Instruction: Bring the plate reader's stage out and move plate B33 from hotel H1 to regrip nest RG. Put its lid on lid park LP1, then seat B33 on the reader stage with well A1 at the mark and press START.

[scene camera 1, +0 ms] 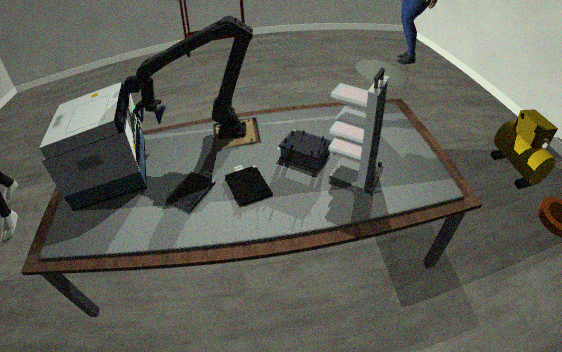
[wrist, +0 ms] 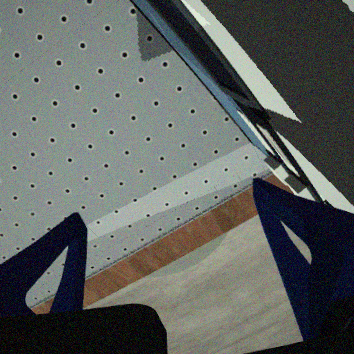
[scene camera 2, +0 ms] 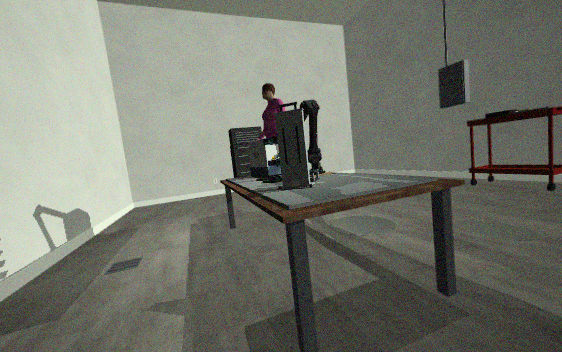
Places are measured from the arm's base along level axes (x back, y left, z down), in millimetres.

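Pixels of known places: gripper, fingertip midpoint: (scene camera 1: 150, 122) (wrist: 165, 204); arm's base at its link origin: (scene camera 1: 232, 131).
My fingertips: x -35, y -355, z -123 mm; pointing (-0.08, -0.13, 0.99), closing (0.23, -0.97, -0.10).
Observation:
For each thing: its middle in the pictures, then the offset to it from my fingertips.
- plate reader at the middle of its body: (scene camera 1: 97, 143) (scene camera 2: 273, 156) dx -163, dy -207, dz -38 mm
- hotel at the middle of its body: (scene camera 1: 362, 125) (scene camera 2: 294, 146) dx -272, dy +826, dz -84 mm
- dark block with upright posts, body centre: (scene camera 1: 305, 147) (scene camera 2: 307, 174) dx -153, dy +647, dz +90 mm
The plate reader (scene camera 1: 92, 150) (scene camera 2: 259, 152) is a pale-topped box at the table's left end; part of its side shows along the right of the wrist view (wrist: 200, 75). I see no stage extended from it. My gripper (scene camera 1: 150, 118) (wrist: 165, 204) is open and empty, raised beside the reader's front. The hotel (scene camera 1: 372, 140) (scene camera 2: 293, 150) is a tall tower at the right, with pale, pink-topped plates stacked on its left side; which one is B33 cannot be read. A dark block with upright posts (scene camera 1: 303, 149) looks like the regrip nest. Two dark flat pads (scene camera 1: 248, 185) (scene camera 1: 192, 192) lie left of it; LP1's label is unreadable.
The arm's base plate (scene camera 1: 253, 131) is at the table's back edge. The wooden table rim (scene camera 1: 250, 251) (scene camera 2: 370, 200) (wrist: 170, 242) surrounds the grey perforated top. A person in magenta (scene camera 2: 271, 117) stands behind the table. A yellow machine (scene camera 1: 525, 145) and a red cart (scene camera 2: 520, 169) stand on the floor away from it.

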